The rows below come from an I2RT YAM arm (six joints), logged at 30 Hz.
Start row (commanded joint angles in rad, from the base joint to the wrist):
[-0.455 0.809 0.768 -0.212 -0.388 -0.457]
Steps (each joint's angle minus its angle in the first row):
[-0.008 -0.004 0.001 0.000 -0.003 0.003]
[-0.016 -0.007 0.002 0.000 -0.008 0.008]
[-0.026 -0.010 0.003 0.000 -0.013 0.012]
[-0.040 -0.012 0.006 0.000 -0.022 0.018]
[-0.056 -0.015 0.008 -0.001 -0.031 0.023]
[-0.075 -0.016 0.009 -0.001 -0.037 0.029]
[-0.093 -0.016 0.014 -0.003 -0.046 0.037]
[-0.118 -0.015 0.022 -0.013 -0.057 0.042]
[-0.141 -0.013 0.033 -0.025 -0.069 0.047]
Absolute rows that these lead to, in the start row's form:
[-0.463 0.805 0.769 -0.212 -0.391 -0.454]
[-0.471 0.802 0.770 -0.212 -0.396 -0.449]
[-0.481 0.799 0.771 -0.212 -0.401 -0.445]
[-0.495 0.797 0.774 -0.212 -0.410 -0.439]
[-0.511 0.794 0.776 -0.213 -0.419 -0.434]
[-0.530 0.793 0.777 -0.213 -0.425 -0.428]
[-0.548 0.793 0.782 -0.215 -0.434 -0.420]
[-0.573 0.794 0.790 -0.225 -0.445 -0.415]
[-0.596 0.796 0.801 -0.237 -0.457 -0.410]

